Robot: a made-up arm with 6 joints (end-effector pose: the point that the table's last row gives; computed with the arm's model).
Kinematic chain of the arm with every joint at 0, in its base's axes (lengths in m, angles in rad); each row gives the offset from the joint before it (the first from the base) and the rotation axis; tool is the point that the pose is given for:
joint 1: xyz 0 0 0.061 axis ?
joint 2: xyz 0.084 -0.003 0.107 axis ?
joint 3: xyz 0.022 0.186 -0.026 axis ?
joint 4: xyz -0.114 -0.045 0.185 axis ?
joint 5: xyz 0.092 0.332 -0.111 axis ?
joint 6: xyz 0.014 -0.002 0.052 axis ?
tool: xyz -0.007 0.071 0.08
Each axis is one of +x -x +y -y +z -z.
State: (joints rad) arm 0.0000 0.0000 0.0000 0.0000 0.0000 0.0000
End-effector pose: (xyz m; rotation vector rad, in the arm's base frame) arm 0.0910 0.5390 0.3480 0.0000 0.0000 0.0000
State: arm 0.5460 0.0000 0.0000 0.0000 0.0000 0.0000
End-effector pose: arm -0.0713 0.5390 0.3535 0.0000 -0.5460 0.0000
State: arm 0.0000 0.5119 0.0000 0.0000 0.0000 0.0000
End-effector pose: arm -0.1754 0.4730 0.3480 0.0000 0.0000 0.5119
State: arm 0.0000 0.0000 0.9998 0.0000 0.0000 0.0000
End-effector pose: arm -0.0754 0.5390 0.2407 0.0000 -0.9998 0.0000
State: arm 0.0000 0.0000 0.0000 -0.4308 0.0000 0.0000
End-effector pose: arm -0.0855 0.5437 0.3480 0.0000 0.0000 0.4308
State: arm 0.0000 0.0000 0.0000 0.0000 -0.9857 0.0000
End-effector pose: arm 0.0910 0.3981 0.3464 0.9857 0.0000 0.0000
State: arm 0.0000 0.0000 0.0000 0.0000 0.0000 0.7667
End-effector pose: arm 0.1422 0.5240 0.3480 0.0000 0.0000 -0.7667
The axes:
joint 1: -y
joint 2: +z
joint 3: -y
joint 4: -z
joint 5: -x
joint 6: -z

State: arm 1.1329 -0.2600 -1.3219 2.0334 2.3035 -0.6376
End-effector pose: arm 0.1626 -0.0941 0.0787 -0.4322 2.5936 -0.3925
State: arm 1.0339 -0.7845 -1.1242 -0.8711 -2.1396 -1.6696
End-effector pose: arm -0.1519 0.2933 0.4248 -2.2968 1.8622 -0.7618
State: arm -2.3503 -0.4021 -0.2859 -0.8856 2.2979 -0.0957
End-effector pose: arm 0.1173 0.5484 0.0105 -0.3220 0.9995 2.3113
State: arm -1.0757 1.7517 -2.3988 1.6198 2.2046 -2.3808
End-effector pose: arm -0.1360 -0.2203 -0.0886 1.5179 -1.1768 0.9286
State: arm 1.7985 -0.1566 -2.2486 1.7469 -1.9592 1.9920
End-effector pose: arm -0.0357 -0.0671 0.1059 -1.8439 -0.3532 1.9328
